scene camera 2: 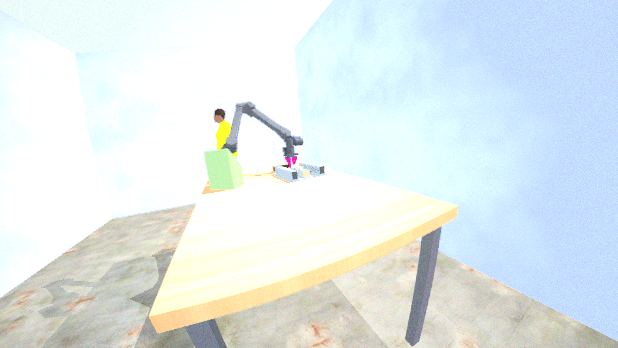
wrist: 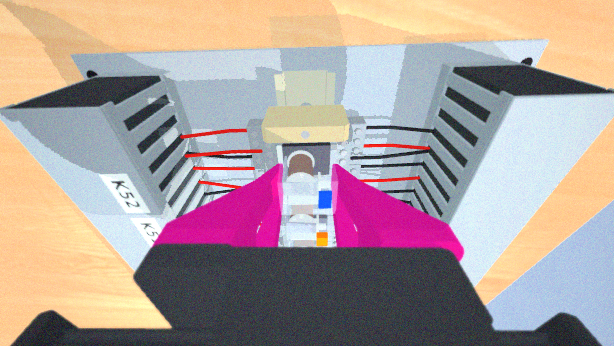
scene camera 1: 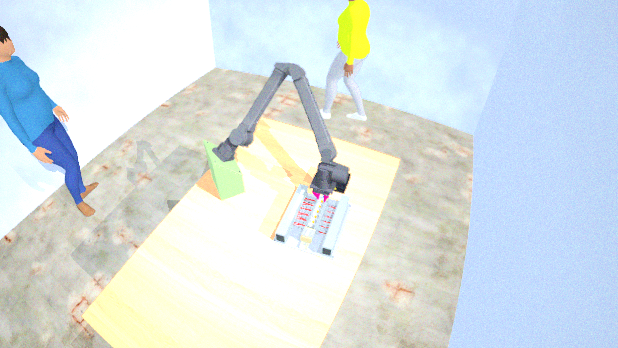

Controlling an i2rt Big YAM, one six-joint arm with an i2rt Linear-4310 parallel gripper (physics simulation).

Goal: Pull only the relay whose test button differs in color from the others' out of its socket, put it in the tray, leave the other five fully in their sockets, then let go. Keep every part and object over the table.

Labels:
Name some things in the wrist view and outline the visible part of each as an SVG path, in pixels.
My gripper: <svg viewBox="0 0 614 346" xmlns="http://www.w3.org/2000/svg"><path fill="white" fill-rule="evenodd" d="M10 345L602 346L578 317L564 312L556 314L535 330L495 330L492 326L493 318L460 264L460 260L464 255L464 248L450 226L360 181L338 164L335 164L338 177L336 211L333 214L337 247L278 247L282 215L277 186L280 164L277 164L256 180L166 223L132 276L134 283L172 328L83 328L76 326L57 311L50 309L38 313Z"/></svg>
A clear-cased relay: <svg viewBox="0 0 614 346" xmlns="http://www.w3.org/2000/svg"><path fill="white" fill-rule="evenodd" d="M330 142L282 144L277 180L281 215L335 214L338 177Z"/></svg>

